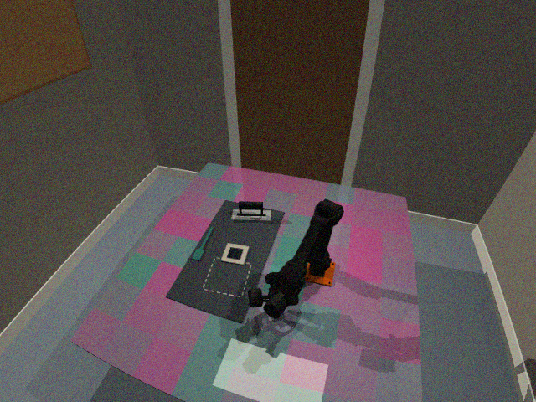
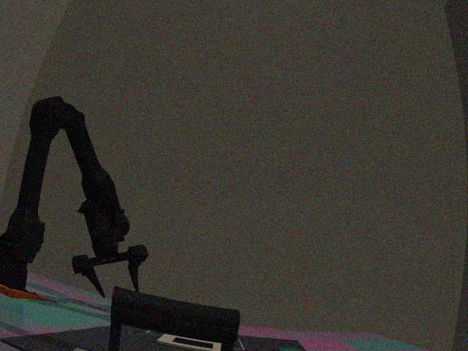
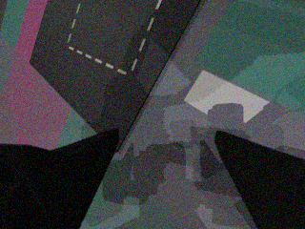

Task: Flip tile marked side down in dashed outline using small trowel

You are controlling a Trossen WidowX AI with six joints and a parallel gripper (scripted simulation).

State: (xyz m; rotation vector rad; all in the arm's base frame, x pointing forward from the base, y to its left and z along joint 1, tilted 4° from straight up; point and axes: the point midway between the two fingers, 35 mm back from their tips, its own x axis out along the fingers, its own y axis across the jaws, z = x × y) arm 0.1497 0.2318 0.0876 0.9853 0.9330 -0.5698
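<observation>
Now: gripper tip 21 cm short of the tile, 22 cm to the left of it and 4 cm above it. Also, from my gripper tip: dark mat 23 cm ahead, 23 cm to the right, 7 cm below; then teal trowel 37 cm ahead, 21 cm to the right, 4 cm below.
</observation>
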